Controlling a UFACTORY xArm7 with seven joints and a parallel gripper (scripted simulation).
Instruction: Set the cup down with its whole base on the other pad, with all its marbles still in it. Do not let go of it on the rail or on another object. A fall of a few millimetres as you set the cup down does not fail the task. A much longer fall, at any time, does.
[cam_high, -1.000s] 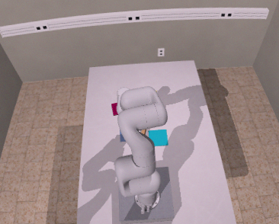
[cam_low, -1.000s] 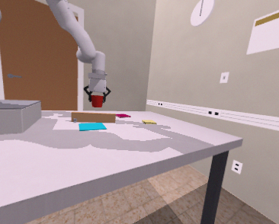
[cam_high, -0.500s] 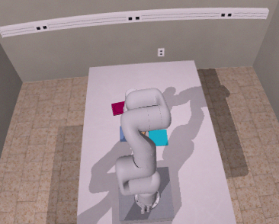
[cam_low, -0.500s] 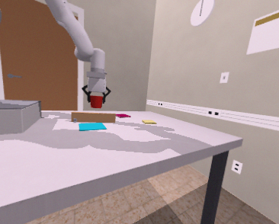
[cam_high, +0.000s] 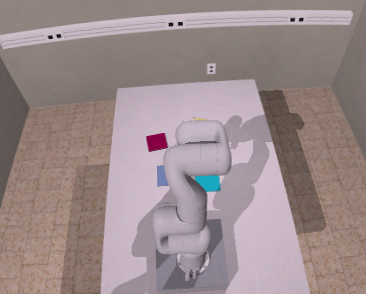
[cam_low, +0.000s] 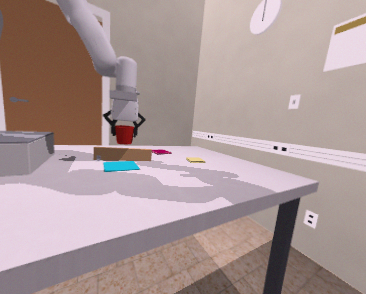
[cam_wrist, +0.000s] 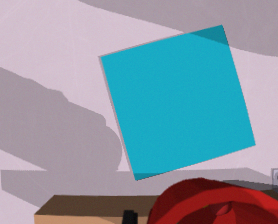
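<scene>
My gripper is now 1 cm past the cyan pad, 7 cm to the left of it and 13 cm above it. Also, from my hand: yellow marble (2 cm to the right, 3 cm below); red cup (2 cm below); wooden rail (2 cm to the left, 10 cm below).
</scene>
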